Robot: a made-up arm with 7 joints.
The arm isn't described. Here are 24 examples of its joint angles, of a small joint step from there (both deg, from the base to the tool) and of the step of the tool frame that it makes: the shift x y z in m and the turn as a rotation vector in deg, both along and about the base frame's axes.
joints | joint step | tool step
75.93 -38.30 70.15 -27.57 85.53 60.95 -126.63 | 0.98 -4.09 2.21 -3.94 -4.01 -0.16 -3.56 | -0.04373 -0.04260 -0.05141 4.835 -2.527 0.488
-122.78 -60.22 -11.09 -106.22 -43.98 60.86 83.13 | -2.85 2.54 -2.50 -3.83 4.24 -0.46 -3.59 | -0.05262 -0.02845 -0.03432 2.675 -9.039 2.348
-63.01 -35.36 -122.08 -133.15 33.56 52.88 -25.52 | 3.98 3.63 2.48 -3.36 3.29 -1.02 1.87 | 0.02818 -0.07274 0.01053 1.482 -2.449 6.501
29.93 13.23 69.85 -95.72 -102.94 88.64 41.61 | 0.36 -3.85 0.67 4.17 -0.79 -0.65 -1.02 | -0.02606 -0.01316 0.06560 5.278 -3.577 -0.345
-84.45 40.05 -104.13 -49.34 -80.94 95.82 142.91 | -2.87 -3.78 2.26 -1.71 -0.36 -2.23 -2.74 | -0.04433 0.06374 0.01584 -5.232 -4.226 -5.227
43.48 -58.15 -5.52 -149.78 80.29 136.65 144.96 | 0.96 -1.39 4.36 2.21 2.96 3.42 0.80 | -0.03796 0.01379 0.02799 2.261 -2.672 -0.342
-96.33 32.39 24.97 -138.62 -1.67 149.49 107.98 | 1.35 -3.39 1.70 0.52 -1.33 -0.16 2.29 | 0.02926 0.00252 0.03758 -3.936 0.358 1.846
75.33 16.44 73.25 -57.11 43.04 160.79 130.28 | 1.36 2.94 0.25 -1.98 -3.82 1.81 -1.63 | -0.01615 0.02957 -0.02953 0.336 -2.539 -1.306
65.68 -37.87 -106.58 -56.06 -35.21 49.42 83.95 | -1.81 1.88 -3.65 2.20 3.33 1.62 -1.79 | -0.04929 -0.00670 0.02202 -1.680 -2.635 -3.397
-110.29 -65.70 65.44 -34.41 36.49 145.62 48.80 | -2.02 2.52 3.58 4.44 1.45 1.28 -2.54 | -0.01132 -0.00774 0.01784 -0.312 0.642 4.386
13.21 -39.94 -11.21 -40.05 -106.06 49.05 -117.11 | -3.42 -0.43 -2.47 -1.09 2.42 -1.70 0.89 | -0.00701 -0.00279 -0.00591 3.162 -0.290 -3.525
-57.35 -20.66 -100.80 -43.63 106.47 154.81 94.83 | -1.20 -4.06 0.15 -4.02 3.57 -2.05 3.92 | -0.05286 0.03331 -0.05446 -6.295 -5.500 6.824
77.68 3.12 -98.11 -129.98 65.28 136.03 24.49 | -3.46 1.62 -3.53 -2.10 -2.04 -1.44 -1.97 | -0.03706 -0.05705 -0.01406 -2.204 2.297 -3.414
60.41 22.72 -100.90 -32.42 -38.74 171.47 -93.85 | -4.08 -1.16 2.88 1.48 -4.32 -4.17 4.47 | 0.01054 -0.02647 0.00834 4.120 -1.316 -3.222
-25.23 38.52 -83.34 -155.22 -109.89 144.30 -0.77 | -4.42 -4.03 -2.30 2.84 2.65 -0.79 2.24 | -0.03166 -0.02402 0.02027 -9.195 -2.112 -7.117
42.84 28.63 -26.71 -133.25 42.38 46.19 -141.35 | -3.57 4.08 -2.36 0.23 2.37 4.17 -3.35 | 0.02241 -0.06612 -0.03161 -1.396 -3.277 -8.964
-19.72 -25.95 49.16 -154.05 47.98 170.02 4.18 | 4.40 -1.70 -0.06 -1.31 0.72 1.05 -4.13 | -0.02849 0.02450 -0.00052 -3.138 -2.096 6.377
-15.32 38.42 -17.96 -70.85 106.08 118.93 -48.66 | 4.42 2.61 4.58 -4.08 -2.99 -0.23 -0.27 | 0.06303 0.09606 -0.09073 2.564 6.677 8.561
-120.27 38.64 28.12 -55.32 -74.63 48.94 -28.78 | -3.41 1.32 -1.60 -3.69 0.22 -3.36 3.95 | -0.06348 0.01594 -0.06301 4.923 2.300 -7.827
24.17 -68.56 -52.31 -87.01 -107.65 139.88 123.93 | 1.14 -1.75 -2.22 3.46 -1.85 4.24 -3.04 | -0.03416 -0.02956 -0.02255 -2.360 0.757 -1.331
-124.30 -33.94 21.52 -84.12 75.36 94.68 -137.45 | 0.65 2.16 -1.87 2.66 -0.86 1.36 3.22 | -0.02578 0.00169 0.01517 0.676 -2.819 -2.929
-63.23 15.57 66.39 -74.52 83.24 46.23 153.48 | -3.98 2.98 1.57 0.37 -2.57 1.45 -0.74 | 0.00353 -0.06173 -0.01432 1.080 0.181 -4.379
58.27 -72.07 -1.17 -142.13 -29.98 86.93 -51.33 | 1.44 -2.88 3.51 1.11 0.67 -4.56 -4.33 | -0.04433 -0.01066 0.00688 -3.336 -1.425 4.172
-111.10 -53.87 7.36 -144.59 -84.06 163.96 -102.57 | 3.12 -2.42 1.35 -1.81 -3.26 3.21 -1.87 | 0.02055 0.02152 -0.01431 1.705 6.099 6.931
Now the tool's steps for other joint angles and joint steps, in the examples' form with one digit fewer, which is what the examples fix.
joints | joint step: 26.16 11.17 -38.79 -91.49 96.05 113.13 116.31 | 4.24 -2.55 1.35 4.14 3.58 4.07 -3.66
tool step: -0.0168 0.0550 0.0614 1.63 -9.60 1.61
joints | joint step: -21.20 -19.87 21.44 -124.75 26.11 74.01 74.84 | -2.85 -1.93 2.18 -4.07 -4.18 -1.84 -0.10
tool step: -0.0143 -0.0037 -0.0359 -5.02 4.55 0.43
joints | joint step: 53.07 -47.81 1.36 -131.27 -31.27 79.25 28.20 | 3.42 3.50 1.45 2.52 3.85 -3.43 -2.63
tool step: -0.0175 0.0369 0.0002 -2.51 5.75 5.40
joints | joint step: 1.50 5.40 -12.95 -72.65 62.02 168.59 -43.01 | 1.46 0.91 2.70 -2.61 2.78 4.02 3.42
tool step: 0.0273 0.0293 -0.0338 7.10 1.06 1.43
